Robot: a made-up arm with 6 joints. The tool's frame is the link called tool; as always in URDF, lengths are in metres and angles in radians.
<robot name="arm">
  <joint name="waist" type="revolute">
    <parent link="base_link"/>
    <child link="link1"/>
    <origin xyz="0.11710 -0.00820 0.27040"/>
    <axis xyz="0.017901 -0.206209 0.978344"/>
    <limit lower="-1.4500" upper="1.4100"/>
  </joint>
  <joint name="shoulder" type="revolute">
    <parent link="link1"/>
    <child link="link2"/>
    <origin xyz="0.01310 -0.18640 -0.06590"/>
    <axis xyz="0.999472 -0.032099 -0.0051"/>
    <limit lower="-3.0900" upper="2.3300"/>
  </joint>
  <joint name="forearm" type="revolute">
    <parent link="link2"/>
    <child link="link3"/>
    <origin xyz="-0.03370 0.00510 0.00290"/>
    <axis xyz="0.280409 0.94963 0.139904"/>
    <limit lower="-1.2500" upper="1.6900"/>
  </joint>
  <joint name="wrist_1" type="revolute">
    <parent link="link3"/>
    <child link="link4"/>
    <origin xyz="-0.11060 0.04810 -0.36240"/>
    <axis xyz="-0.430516 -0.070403 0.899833"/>
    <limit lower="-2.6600" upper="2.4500"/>
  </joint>
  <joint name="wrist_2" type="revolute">
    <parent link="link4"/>
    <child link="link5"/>
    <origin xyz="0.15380 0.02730 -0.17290"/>
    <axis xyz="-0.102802 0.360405 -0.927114"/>
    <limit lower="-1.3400" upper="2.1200"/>
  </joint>
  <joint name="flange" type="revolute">
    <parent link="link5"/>
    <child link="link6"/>
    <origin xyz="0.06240 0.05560 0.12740"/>
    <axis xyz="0 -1 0"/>
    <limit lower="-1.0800" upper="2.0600"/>
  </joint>
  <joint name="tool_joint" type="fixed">
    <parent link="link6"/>
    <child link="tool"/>
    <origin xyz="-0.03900 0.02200 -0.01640" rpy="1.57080 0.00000 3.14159"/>
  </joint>
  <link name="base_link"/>
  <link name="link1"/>
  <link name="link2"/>
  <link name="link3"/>
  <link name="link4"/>
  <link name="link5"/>
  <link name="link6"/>
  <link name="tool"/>
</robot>
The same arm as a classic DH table. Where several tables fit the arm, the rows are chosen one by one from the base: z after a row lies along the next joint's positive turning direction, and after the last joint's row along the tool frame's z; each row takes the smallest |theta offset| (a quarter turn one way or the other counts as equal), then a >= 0, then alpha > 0; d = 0 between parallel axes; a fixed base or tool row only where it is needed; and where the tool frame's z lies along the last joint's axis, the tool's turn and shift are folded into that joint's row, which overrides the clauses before.
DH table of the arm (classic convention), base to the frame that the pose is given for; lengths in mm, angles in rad. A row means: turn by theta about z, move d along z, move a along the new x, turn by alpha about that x. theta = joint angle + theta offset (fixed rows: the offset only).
base (fixed): a 116.0, alpha 0.2085, d 183.9, theta0 0.0866
waist: a -195.4, alpha 1.5513, d 62.2, theta0 1.4536
shoulder: a 2.1, alpha 1.3191, d -15.1, theta0 1.5100
forearm: a -252.1, alpha 1.6325, d -49.1, theta0 1.1245
wrist_1: a 43.5, alpha -2.5242, d -577.2, theta0 1.3378
wrist_2: a 48.0, alpha -1.9395, d -226.9, theta0 1.1442
flange: a -42.3, alpha 3.1416, d 0.0, theta0 0.5085
tool (fixed): a 0.0, alpha 0.0000, d 129.2, theta0 -2.7435
Joint limits (rad, base to tool): -1.4500..1.4100 -3.0900..2.3300 -1.2500..1.6900 -2.6600..2.4500 -1.3400..2.1200 -1.0800..2.0600

